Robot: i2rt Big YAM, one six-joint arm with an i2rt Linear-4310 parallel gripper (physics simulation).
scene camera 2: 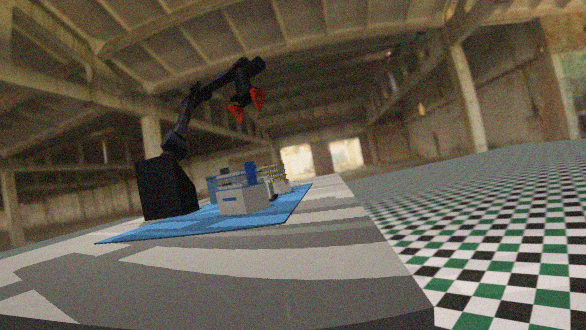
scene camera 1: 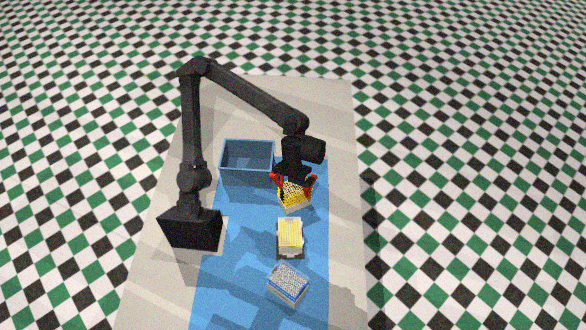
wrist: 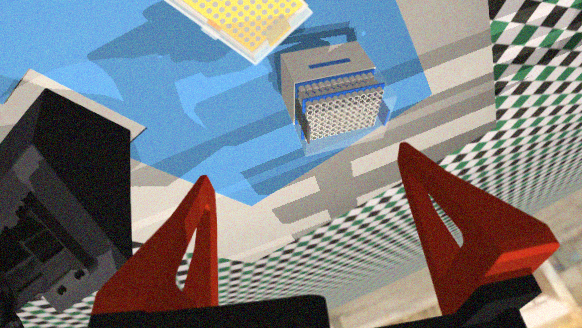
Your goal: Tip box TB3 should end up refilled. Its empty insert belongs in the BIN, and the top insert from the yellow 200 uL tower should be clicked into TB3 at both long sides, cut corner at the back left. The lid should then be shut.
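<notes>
My gripper is open and empty, high above the mat. In scene camera 1 its red fingers overlap the yellow tower, a stack of yellow inserts on a pale base. A box with a yellow perforated top and clear cover, seemingly TB3, stands in front of the tower in a dark holder. No label reads, and I cannot tell how its lid stands or whether its insert is empty. The blue bin stands left of the tower; no insert shows inside.
A pale box with blue inserts, grey-white tips and a clear cover stands askew beyond TB3, on the side away from the tower. The blue mat lies under the boxes. The black arm base stands at the left.
</notes>
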